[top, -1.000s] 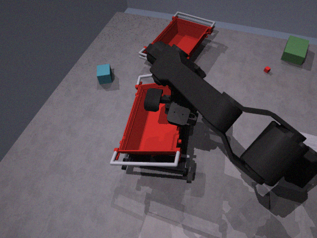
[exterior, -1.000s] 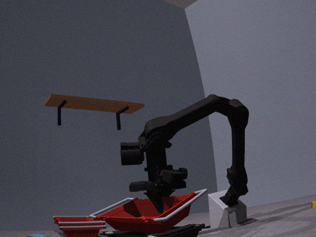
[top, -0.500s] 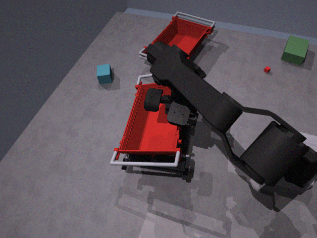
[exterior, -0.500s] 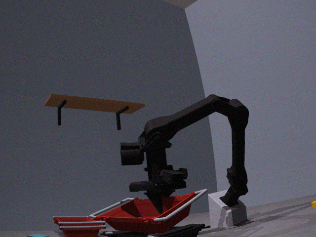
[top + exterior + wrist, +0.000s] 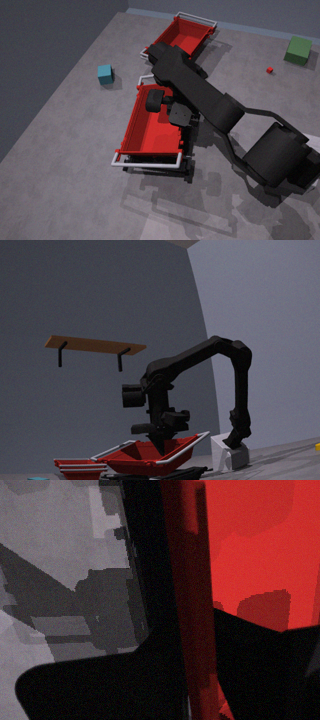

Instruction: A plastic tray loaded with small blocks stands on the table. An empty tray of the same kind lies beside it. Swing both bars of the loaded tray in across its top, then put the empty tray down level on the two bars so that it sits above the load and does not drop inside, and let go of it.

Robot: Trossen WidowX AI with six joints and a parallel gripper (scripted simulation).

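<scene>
Now: the red tray 70 mm ahead of my gripper tip, 10 mm to the left of it and 10 mm above it. The rest, counted from my gripper tip: teal cube (360 mm ahead, 200 mm to the right, 90 mm below); green cube (340 mm behind, 540 mm to the right, 90 mm below).
</scene>
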